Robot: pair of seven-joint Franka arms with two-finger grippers.
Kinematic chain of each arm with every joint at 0, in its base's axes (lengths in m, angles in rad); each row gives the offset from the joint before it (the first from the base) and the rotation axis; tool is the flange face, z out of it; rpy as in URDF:
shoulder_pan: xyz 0 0 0.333 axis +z
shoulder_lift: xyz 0 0 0 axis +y
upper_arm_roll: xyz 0 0 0.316 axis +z
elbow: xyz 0.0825 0 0 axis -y
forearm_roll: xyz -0.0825 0 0.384 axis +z
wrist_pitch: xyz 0 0 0 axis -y
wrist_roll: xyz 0.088 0 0 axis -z
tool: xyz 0 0 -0.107 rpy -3.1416 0 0
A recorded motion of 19 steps. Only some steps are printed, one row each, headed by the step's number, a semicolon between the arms.
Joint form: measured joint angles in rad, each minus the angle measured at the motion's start. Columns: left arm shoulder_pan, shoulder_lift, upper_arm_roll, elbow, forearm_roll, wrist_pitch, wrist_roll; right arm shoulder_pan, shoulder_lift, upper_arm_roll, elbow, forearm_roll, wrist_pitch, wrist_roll.
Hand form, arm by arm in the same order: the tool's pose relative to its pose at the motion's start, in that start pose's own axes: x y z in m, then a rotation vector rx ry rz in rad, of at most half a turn. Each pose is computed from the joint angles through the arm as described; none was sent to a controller.
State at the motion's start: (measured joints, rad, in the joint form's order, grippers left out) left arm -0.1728 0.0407 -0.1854 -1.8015 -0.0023 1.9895 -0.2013; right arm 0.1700 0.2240 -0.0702 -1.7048 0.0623 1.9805 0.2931
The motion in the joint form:
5: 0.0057 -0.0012 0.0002 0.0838 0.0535 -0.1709 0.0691; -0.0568 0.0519 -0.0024 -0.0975 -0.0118 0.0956 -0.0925
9: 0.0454 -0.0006 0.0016 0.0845 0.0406 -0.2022 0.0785; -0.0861 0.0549 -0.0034 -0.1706 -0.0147 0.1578 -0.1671
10: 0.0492 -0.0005 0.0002 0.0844 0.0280 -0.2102 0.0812; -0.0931 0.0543 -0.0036 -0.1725 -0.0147 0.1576 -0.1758
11: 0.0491 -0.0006 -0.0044 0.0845 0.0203 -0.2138 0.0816; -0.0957 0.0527 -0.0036 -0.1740 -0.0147 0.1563 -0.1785
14: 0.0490 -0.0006 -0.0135 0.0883 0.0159 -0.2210 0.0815; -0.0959 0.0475 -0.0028 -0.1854 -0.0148 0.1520 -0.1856
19: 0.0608 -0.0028 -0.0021 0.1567 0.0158 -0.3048 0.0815; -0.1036 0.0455 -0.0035 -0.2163 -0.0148 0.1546 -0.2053
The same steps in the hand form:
5: -0.0028 -0.0084 -0.0261 0.0656 -0.0762 0.0787; 0.0052 0.0421 0.0682 -0.0318 -0.0449 -0.0321
9: -0.0023 -0.0316 -0.0239 0.0618 -0.1090 0.0428; -0.0011 0.0656 0.0967 -0.0378 -0.0577 -0.0747
10: -0.0032 -0.0321 -0.0232 0.0509 -0.1189 0.0395; -0.0006 0.0701 0.0969 -0.0379 -0.0590 -0.0761
11: -0.0041 -0.0289 -0.0230 0.0435 -0.1233 0.0425; -0.0008 0.0718 0.0966 -0.0379 -0.0602 -0.0762
14: -0.0052 -0.0234 -0.0242 0.0387 -0.1274 0.0503; -0.0044 0.0724 0.0988 -0.0389 -0.0708 -0.0834
19: -0.0032 -0.0362 -0.0513 0.0432 -0.1401 0.0261; -0.0113 0.0800 0.1105 -0.0426 -0.0968 -0.0931

